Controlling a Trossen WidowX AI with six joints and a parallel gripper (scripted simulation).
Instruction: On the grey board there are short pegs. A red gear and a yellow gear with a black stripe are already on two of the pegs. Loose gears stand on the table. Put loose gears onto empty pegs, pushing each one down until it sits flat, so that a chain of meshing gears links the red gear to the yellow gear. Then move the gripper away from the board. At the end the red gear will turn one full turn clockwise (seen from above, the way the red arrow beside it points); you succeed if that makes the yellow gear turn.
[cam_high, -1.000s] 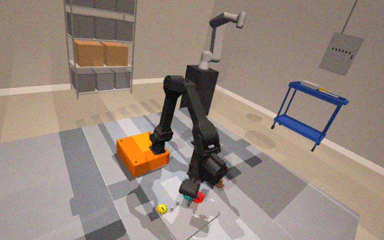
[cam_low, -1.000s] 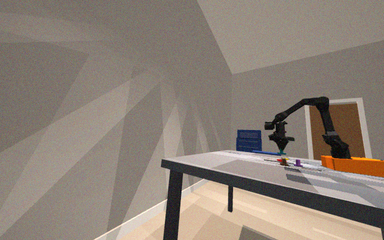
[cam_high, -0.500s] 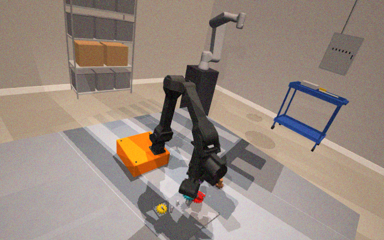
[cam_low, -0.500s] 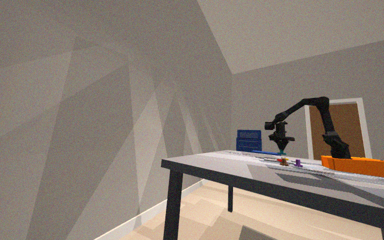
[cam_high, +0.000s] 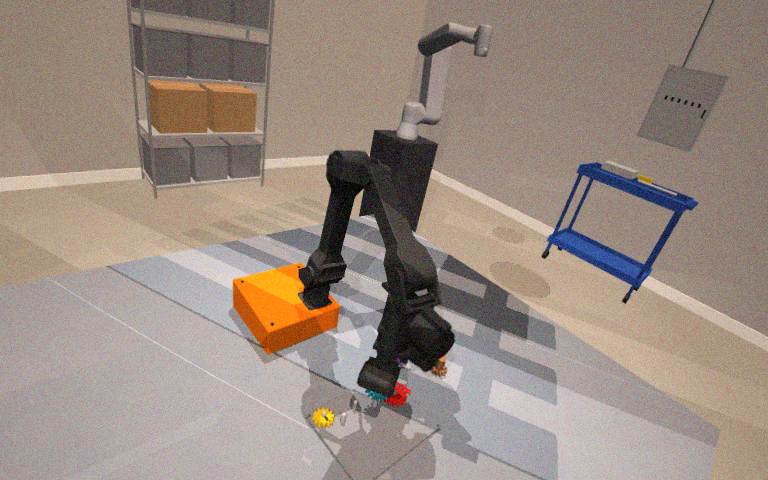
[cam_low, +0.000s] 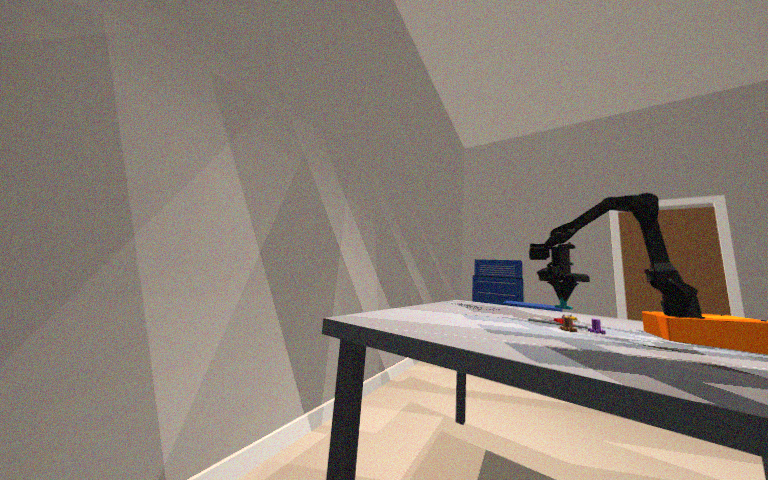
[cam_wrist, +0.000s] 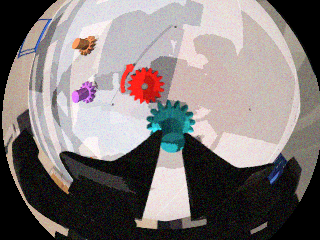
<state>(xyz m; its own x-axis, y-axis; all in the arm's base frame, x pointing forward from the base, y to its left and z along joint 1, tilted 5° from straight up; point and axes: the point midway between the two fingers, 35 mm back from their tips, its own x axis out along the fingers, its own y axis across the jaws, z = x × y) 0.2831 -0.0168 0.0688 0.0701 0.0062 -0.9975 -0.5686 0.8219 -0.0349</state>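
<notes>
The teal gear lies 1 cm below my gripper tip. Also, from my gripper tip: red arrow 8 cm to the left, 7 cm below, 1 cm behind; yellow gear 11 cm to the right, 7 cm below, 2 cm behind; red gear 7 cm below, 5 cm to the left.
</notes>
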